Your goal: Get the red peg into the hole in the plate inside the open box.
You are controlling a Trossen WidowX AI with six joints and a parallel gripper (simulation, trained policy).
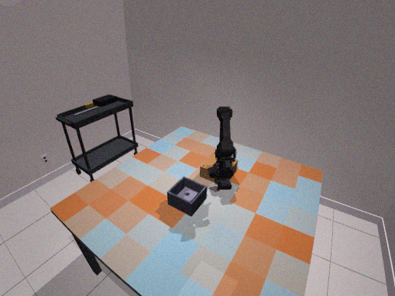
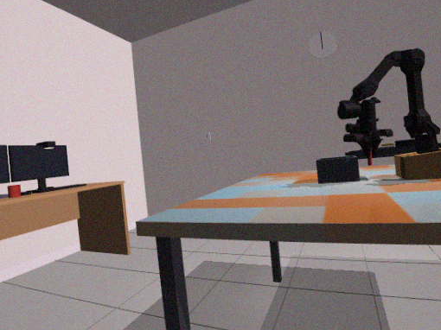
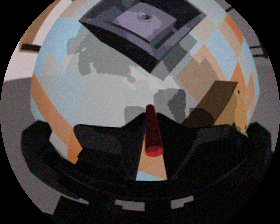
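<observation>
Now: gripper tip 12 cm short of the pale plate, 13 cm to the left of it and 5 cm above it. Also, from my gripper tip: dark grey box (12 cm ahead, 13 cm to the right, 7 cm below); red peg (1 cm above).
</observation>
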